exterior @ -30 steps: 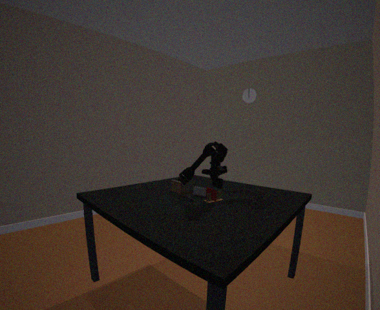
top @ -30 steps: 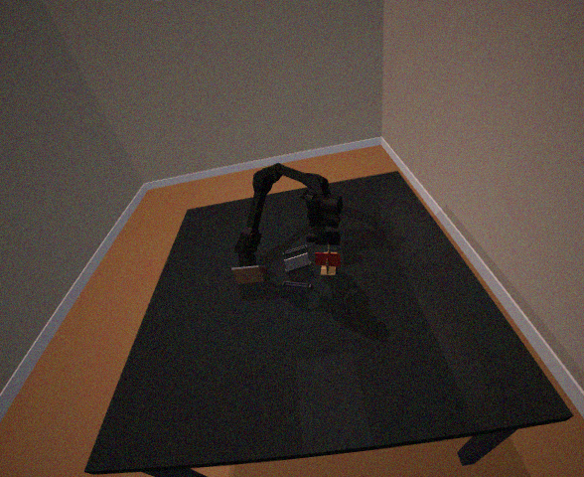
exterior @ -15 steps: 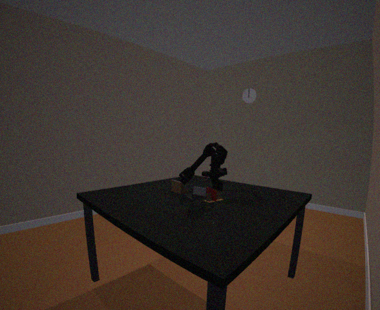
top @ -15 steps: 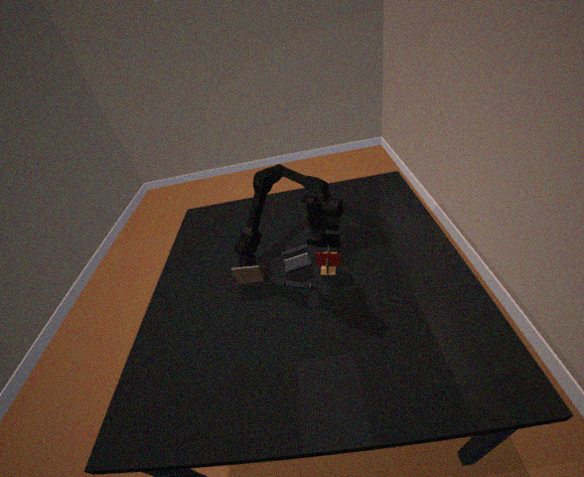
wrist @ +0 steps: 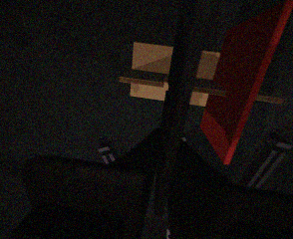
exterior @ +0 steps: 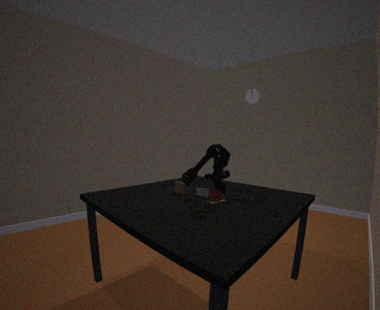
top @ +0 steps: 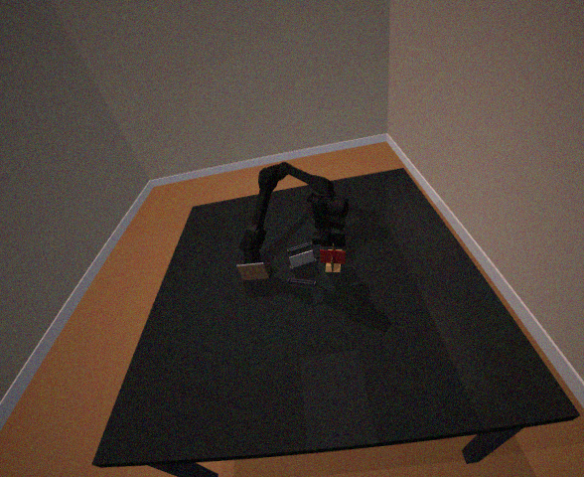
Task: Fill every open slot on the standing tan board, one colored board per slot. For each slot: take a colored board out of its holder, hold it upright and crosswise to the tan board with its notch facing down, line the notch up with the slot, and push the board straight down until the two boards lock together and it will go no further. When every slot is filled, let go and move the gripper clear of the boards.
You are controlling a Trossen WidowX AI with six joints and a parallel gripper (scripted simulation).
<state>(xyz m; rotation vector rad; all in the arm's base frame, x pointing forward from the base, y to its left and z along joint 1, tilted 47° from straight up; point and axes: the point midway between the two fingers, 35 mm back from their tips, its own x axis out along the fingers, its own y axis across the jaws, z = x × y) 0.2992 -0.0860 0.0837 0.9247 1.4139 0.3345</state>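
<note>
My gripper tip is 60 mm above the tan board, 30 mm to the left of it and 20 mm short of it. From my gripper tip the other things lie so: red board: 60 mm to the right, 40 mm below, 10 mm ahead.
</note>
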